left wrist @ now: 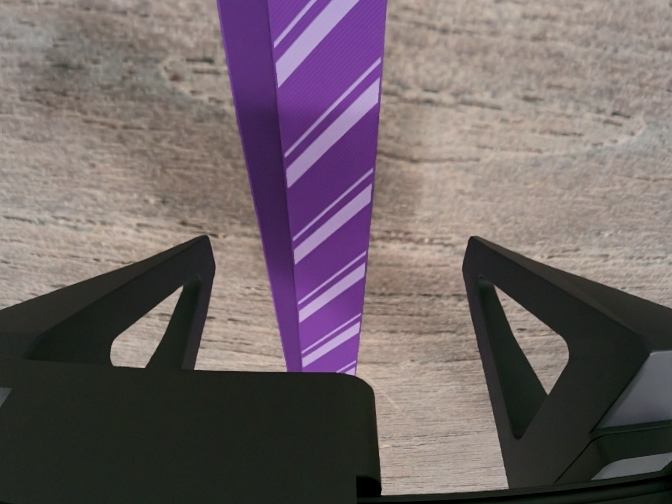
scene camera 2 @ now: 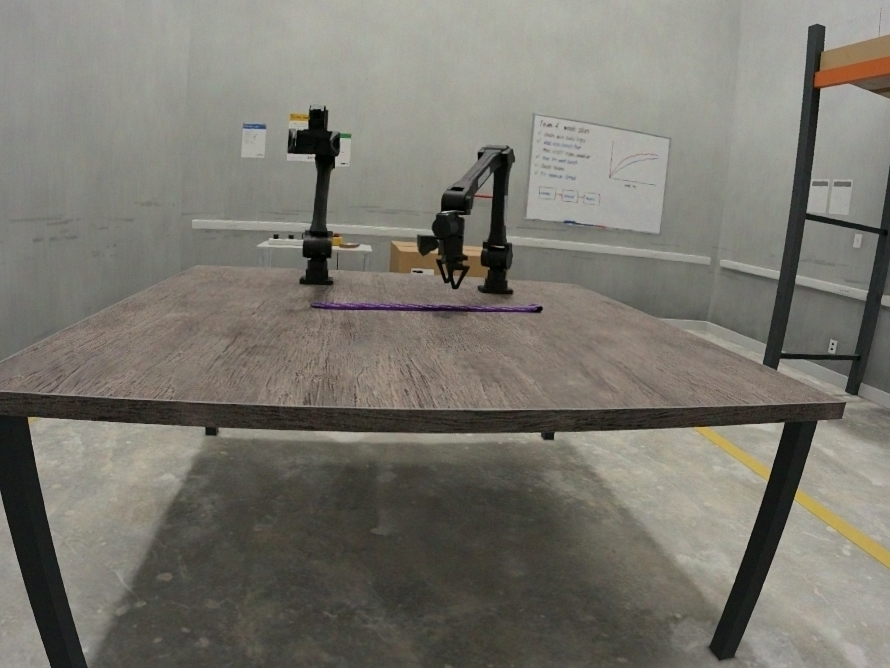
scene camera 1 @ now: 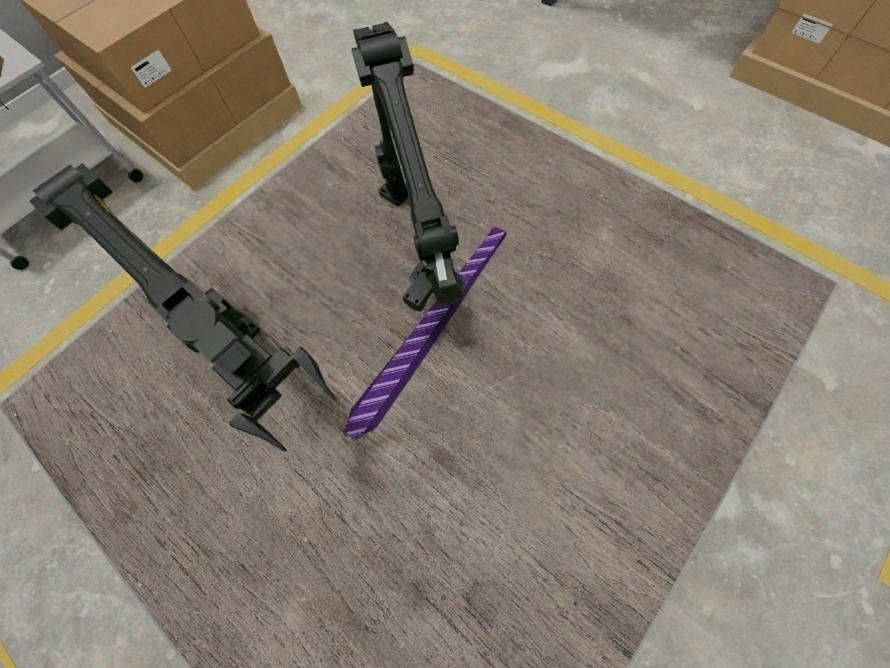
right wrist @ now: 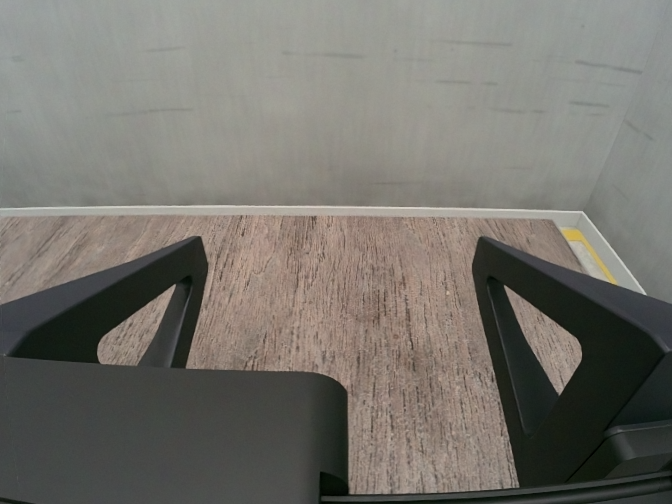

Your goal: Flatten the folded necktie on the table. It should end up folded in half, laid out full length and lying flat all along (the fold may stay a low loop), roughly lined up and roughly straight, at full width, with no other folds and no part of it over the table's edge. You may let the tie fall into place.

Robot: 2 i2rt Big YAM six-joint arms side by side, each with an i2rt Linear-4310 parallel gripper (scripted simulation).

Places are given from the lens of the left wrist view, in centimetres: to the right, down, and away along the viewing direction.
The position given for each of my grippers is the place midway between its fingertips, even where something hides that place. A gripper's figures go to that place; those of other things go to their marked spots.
my left gripper point(left wrist: 339, 251): 0, 0, 13
purple striped necktie point(left wrist: 306, 88): -1, -7, 16
